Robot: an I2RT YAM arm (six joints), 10 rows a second.
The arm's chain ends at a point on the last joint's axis. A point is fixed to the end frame.
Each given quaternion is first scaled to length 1.
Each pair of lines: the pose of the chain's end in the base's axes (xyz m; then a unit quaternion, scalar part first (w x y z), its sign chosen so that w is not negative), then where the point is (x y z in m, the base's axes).
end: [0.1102 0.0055 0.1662 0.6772 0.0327 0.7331 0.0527]
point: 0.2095 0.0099 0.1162
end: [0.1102 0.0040 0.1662 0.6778 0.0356 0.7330 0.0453]
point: 0.2096 0.0067 0.1162
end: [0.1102 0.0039 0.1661 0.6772 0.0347 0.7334 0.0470]
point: 0.2095 0.0070 0.1160
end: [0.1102 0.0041 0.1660 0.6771 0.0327 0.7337 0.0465]
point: 0.2095 0.0073 0.1158
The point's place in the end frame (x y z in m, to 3 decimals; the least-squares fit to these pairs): 0.042 -0.004 0.103
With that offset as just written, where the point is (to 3 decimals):
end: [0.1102 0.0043 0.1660 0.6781 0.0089 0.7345 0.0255]
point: 0.210 0.005 0.116
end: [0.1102 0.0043 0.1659 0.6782 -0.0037 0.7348 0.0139]
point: 0.210 0.003 0.116
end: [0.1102 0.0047 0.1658 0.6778 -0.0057 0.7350 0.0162]
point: 0.210 0.005 0.116
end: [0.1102 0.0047 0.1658 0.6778 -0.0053 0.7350 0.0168]
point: 0.210 0.005 0.116
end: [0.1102 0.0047 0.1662 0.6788 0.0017 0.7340 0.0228]
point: 0.210 0.005 0.116
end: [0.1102 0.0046 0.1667 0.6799 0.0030 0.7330 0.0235]
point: 0.210 0.005 0.117
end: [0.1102 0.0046 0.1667 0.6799 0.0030 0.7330 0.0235]
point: 0.210 0.005 0.117
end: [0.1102 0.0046 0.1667 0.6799 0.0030 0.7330 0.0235]
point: 0.210 0.005 0.117
